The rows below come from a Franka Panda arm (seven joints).
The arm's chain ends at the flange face. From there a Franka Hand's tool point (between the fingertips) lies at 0.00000 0.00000 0.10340 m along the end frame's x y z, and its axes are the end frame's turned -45 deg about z.
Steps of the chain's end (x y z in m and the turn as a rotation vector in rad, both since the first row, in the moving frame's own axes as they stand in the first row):
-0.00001 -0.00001 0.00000 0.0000 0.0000 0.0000
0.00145 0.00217 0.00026 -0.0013 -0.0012 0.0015
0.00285 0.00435 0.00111 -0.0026 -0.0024 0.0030
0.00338 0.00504 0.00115 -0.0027 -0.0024 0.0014
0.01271 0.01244 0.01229 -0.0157 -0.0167 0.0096
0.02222 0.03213 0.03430 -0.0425 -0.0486 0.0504
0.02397 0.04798 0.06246 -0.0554 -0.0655 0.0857
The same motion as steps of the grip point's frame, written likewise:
0.00000 -0.00001 0.00000 0.0000 0.0000 0.0000
-0.00069 0.00257 0.00026 -0.0001 -0.0018 0.0015
-0.00143 0.00511 0.00111 -0.0001 -0.0035 0.0030
-0.00155 0.00598 0.00115 -0.0002 -0.0036 0.0014
-0.00218 0.01770 0.01226 0.0007 -0.0229 0.0096
-0.01365 0.03782 0.03408 0.0043 -0.0644 0.0504
-0.02576 0.04976 0.06208 0.0071 -0.0855 0.0857

